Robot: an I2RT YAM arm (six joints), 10 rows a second.
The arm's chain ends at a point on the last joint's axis. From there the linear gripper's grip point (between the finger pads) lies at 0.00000 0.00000 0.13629 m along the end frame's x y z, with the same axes.
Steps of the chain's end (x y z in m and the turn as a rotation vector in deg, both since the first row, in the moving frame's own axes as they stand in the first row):
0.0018 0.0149 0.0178 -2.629 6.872 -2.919
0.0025 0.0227 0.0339 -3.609 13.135 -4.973
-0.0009 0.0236 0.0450 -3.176 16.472 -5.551
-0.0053 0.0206 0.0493 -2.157 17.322 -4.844
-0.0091 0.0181 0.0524 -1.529 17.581 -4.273
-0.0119 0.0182 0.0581 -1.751 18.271 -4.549
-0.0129 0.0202 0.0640 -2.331 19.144 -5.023
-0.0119 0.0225 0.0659 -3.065 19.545 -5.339
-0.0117 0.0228 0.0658 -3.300 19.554 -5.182
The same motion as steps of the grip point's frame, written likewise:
0.0183 0.0207 0.0167 -2.629 6.872 -2.919
0.0338 0.0298 0.0301 -3.609 13.135 -4.973
0.0380 0.0292 0.0392 -3.176 16.472 -5.551
0.0354 0.0239 0.0430 -2.157 17.322 -4.844
0.0322 0.0201 0.0460 -1.529 17.581 -4.273
0.0309 0.0206 0.0512 -1.751 18.271 -4.549
0.0320 0.0237 0.0564 -2.331 19.144 -5.023
0.0339 0.0275 0.0579 -3.065 19.545 -5.339
0.0342 0.0284 0.0577 -3.300 19.554 -5.182

